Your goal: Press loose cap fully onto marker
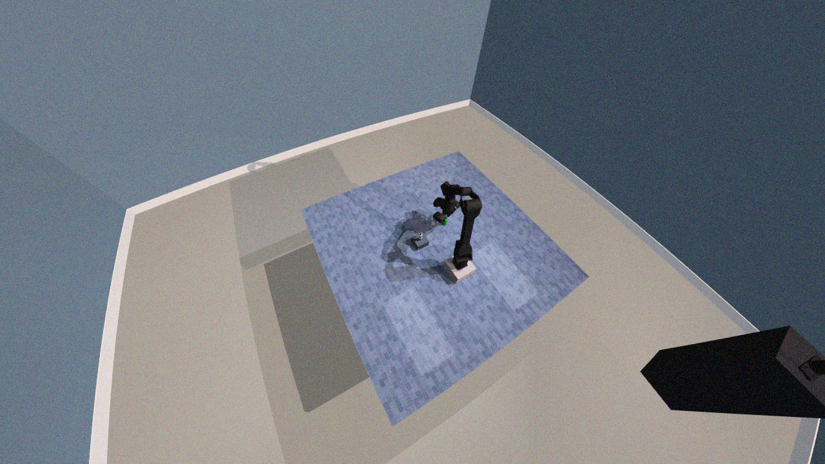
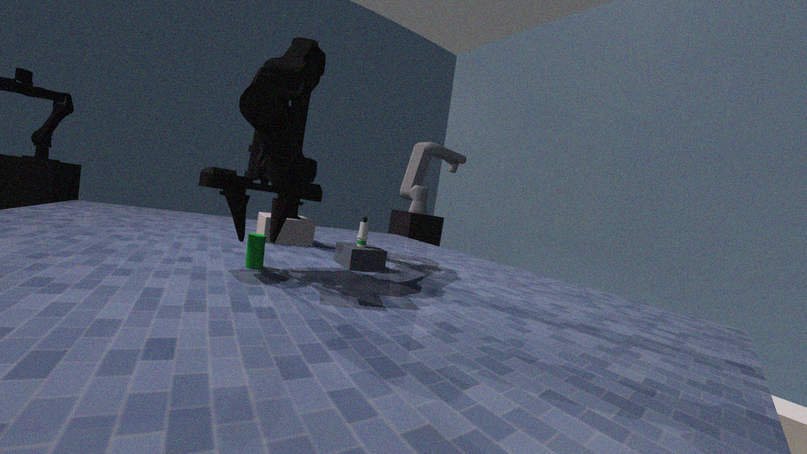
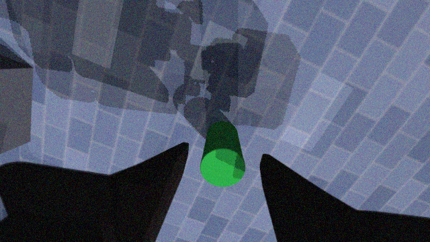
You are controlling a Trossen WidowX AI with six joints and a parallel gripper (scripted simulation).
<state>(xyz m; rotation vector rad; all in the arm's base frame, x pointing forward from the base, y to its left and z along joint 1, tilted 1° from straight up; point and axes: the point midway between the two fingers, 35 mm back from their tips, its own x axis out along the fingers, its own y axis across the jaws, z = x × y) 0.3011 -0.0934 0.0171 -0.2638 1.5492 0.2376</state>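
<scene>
Now: the green cap 2 cm below my gripper tip. Round my gripper tip: grey holder block (21 cm to the left, 6 cm behind, 2 cm below).
</scene>
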